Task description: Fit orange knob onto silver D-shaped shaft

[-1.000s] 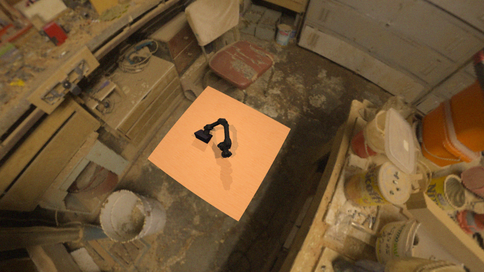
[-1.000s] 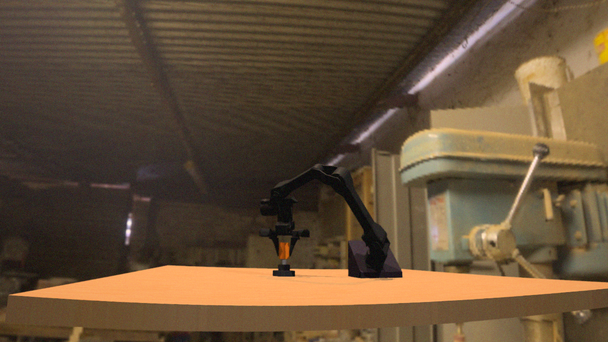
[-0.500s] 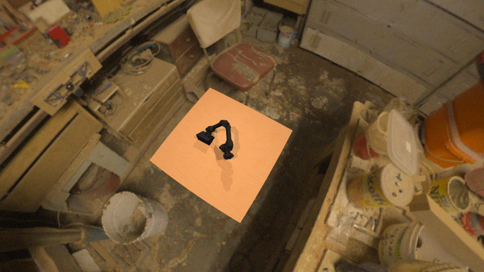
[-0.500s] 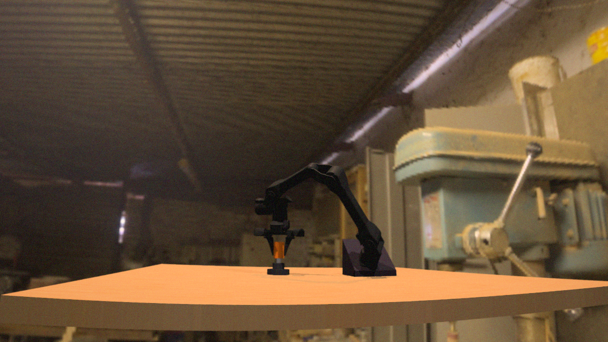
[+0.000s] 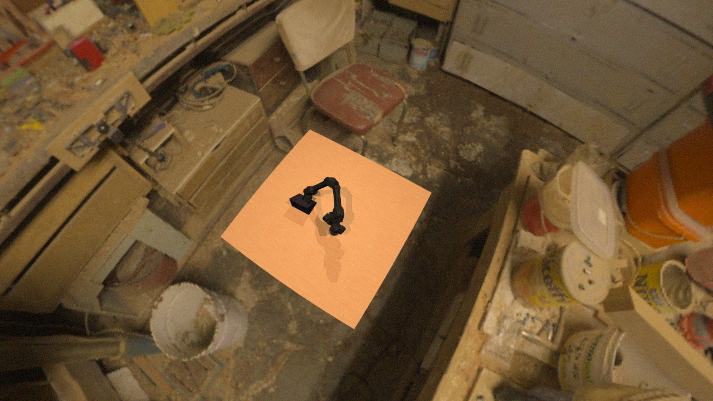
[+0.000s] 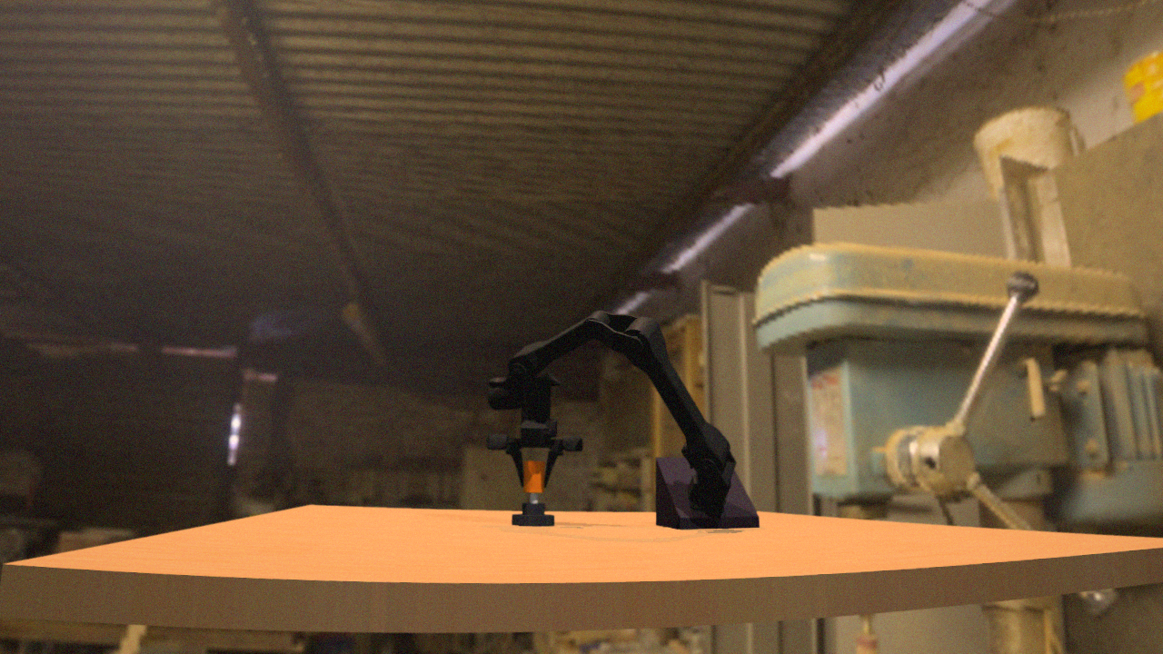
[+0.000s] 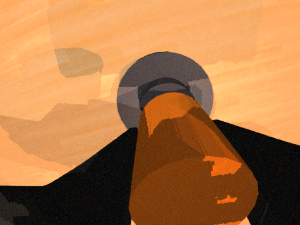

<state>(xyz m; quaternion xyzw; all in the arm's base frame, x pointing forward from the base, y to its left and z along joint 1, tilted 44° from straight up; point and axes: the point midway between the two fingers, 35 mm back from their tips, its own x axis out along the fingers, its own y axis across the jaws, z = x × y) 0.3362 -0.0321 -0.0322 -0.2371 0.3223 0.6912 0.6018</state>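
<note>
The orange knob is 30 mm above my gripper tip. Round my gripper tip: round pedestal: 40 mm below.
</note>
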